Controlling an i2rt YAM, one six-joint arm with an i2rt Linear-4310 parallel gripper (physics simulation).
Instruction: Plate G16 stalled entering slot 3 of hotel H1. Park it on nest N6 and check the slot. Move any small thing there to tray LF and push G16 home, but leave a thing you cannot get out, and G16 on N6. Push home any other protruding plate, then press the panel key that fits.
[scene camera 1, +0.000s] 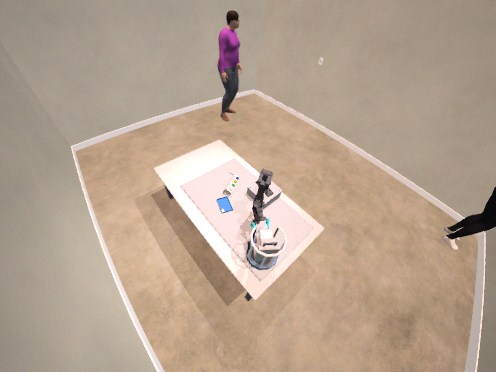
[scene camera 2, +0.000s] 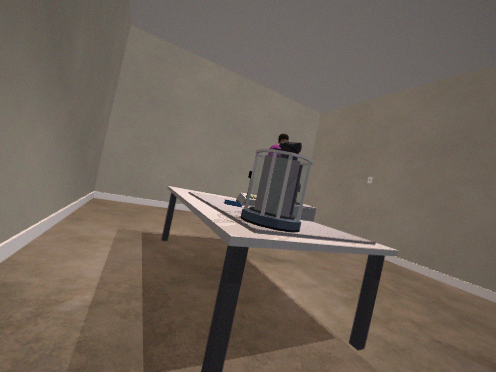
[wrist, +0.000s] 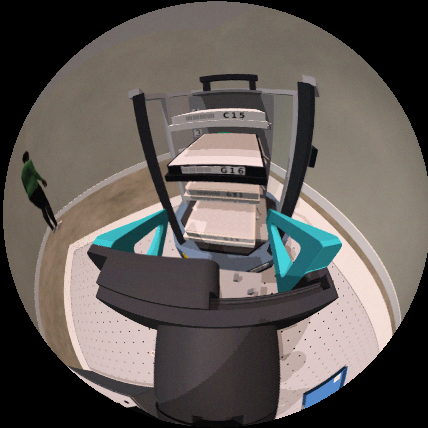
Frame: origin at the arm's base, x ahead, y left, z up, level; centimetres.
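Seen in the pictures: gripper, between the fingertips: (wrist: 216, 214).
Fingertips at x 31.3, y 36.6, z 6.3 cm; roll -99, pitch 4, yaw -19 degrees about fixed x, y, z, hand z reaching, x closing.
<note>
Pixels of each thing's top centre, then the offset from my fingertips to it. "spot": a spot on its surface instead.
- Plate G16, centre of its top: (wrist: 223, 142) dx +3.2, dy +6.1, dz +4.6 cm
- farther than plate C15, centre of its top: (wrist: 224, 108) (scene camera 1: 267, 237) dx +4.4, dy +8.2, dz +8.7 cm
- small green patch, a spot on its surface: (wrist: 224, 133) spot: dx +5.2, dy +10.7, dz +4.7 cm
- blue tray, centre of its top: (scene camera 2: 233, 201) (scene camera 1: 224, 203) dx +7.0, dy -44.2, dz -13.8 cm
- key panel, centre of its top: (scene camera 2: 251, 194) (scene camera 1: 232, 181) dx -10.0, dy -59.1, dz -7.2 cm
Hotel H1 (scene camera 1: 262, 264) (scene camera 2: 270, 220) (wrist: 151, 150) stands on the table, its stacked plates facing the wrist camera. Plate G16 (wrist: 220, 150) sticks out of slot 3 toward me, farther than plate C15 (wrist: 220, 118) above it. A small green patch (wrist: 224, 133) shows above G16's far edge; what it is cannot be told. Two lower plates (wrist: 220, 192) (wrist: 220, 220) sit beneath, labels hard to read. My gripper (scene camera 1: 261, 223) (wrist: 216, 214) is open and empty, in front of the hotel and apart from G16. Nest pegs (wrist: 237, 277) show below; the N6 label does not show in the wrist view.
A blue tray (scene camera 1: 224, 205) (scene camera 2: 233, 203) (wrist: 325, 390) and a key panel (scene camera 1: 231, 185) with coloured keys lie across the table. The hotel's upright posts flank the plates. A grey box (scene camera 1: 271, 200) stands by the arm base. People stand away from the table.
</note>
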